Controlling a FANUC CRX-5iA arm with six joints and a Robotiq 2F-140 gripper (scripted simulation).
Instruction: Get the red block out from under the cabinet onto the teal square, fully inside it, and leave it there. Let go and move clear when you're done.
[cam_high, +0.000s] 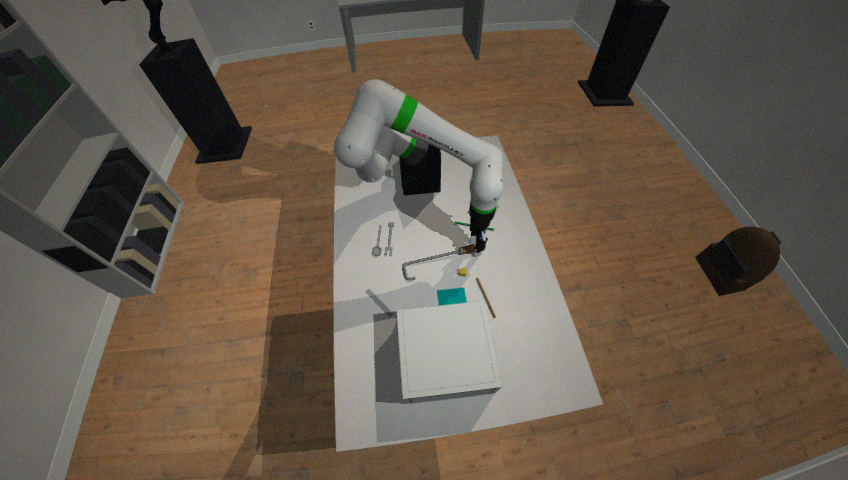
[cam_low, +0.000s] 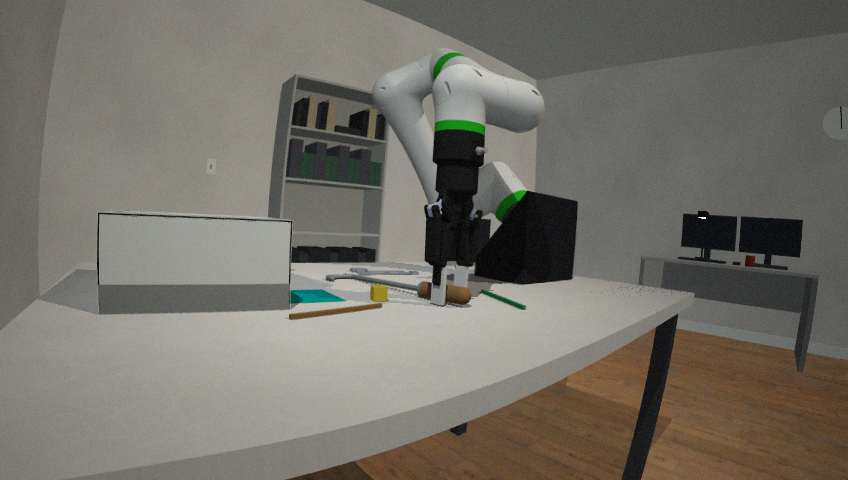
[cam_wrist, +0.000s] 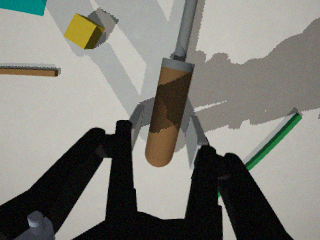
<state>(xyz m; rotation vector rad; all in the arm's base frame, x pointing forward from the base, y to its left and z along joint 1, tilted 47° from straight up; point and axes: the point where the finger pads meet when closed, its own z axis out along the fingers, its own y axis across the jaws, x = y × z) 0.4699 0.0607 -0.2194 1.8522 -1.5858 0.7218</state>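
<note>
Right now the yellow cube is 110 mm ahead of my hand, 70 mm to the right of it and 20 mm below it. The rest, counted from my hand: tool: 130 mm to the right, 60 mm ahead, 20 mm below; then green stick: 120 mm behind, 30 mm below, 20 mm to the left; then teal square: 220 mm ahead, 120 mm to the right, 30 mm below.
</note>
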